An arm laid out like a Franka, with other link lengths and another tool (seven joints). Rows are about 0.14 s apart.
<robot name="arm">
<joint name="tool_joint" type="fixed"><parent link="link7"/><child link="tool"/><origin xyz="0.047 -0.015 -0.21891" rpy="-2.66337 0 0.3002"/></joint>
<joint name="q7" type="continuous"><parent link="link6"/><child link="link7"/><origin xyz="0.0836 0 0" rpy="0 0 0"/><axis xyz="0 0 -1"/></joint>
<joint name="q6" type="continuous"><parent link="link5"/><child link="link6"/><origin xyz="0 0 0" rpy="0 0 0"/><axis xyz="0 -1 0"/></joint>
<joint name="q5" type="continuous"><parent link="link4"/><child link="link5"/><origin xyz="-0.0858 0 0.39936" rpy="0 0 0"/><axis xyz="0 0 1"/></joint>
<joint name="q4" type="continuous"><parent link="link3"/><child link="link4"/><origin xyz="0.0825 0 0" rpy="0 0 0"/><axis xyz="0 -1 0"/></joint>
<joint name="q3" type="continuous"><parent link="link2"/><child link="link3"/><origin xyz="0 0 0.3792" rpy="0 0 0"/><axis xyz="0 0 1"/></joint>
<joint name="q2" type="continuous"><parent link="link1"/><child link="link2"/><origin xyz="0 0 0" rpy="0 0 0"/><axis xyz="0 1 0"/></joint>
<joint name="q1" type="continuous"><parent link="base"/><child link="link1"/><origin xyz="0 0 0.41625" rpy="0 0 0"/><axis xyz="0 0 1"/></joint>
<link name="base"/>
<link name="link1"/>
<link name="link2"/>
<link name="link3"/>
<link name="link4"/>
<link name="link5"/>
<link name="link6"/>
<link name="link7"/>
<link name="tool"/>
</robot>
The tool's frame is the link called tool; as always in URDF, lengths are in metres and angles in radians. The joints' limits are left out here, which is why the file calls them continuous.
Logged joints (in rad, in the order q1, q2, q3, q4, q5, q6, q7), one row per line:
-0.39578 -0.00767 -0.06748 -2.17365 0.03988 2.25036 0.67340
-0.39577 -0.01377 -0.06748 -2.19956 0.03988 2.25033 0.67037
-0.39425 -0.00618 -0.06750 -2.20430 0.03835 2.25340 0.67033
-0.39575 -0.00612 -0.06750 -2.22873 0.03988 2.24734 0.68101
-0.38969 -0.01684 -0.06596 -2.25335 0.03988 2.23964 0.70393
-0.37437 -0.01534 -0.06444 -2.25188 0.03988 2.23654 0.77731
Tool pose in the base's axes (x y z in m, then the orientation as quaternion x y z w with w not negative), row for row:
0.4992 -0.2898 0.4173 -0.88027 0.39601 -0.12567 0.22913
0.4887 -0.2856 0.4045 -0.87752 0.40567 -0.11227 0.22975
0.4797 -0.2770 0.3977 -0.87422 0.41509 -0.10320 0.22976
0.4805 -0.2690 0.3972 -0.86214 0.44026 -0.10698 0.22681
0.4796 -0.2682 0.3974 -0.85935 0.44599 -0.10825 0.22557
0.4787 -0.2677 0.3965 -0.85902 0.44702 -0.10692 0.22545
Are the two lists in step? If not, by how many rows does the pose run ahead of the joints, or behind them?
The pose runs 2 rows ahead of the joints: the pose in row i belongs to the joints in row i + 2.
